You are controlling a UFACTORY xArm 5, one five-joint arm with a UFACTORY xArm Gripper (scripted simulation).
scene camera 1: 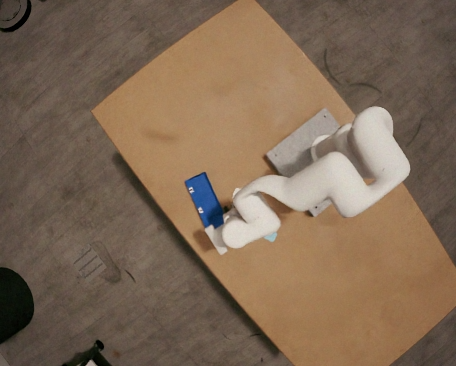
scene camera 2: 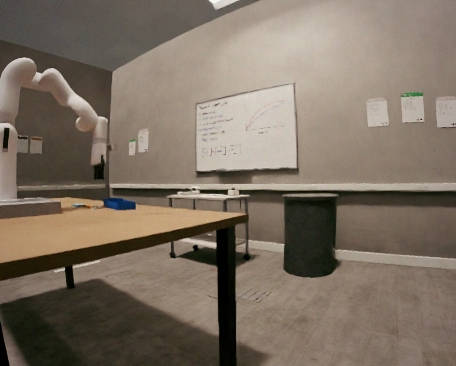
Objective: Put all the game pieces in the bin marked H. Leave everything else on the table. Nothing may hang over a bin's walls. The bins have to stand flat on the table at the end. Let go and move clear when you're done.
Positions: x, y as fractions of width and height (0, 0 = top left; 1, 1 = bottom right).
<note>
In view: a blue bin (scene camera 1: 0.44, 0.52).
</note>
